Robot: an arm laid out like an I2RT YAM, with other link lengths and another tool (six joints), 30 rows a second.
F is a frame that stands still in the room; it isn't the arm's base.
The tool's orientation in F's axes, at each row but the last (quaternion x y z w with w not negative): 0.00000, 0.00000, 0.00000, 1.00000; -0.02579, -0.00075, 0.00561, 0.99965; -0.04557, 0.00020, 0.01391, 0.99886; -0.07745, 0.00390, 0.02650, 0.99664; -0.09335, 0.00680, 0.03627, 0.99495
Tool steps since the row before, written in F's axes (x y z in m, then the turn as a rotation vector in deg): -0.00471, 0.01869, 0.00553, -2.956, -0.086, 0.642; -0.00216, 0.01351, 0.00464, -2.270, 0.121, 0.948; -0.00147, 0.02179, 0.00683, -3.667, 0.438, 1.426; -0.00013, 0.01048, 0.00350, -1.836, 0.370, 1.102; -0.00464, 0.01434, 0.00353, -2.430, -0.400, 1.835
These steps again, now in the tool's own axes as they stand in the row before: -0.00471, 0.01869, 0.00553, -2.956, -0.086, 0.642; -0.00200, 0.01328, 0.00533, -2.267, 0.097, 0.957; -0.00088, 0.02111, 0.00879, -3.656, 0.408, 1.463; 0.00038, 0.00981, 0.00508, -1.827, 0.293, 1.139; -0.00368, 0.01374, 0.00611, -2.489, -0.553, 1.712
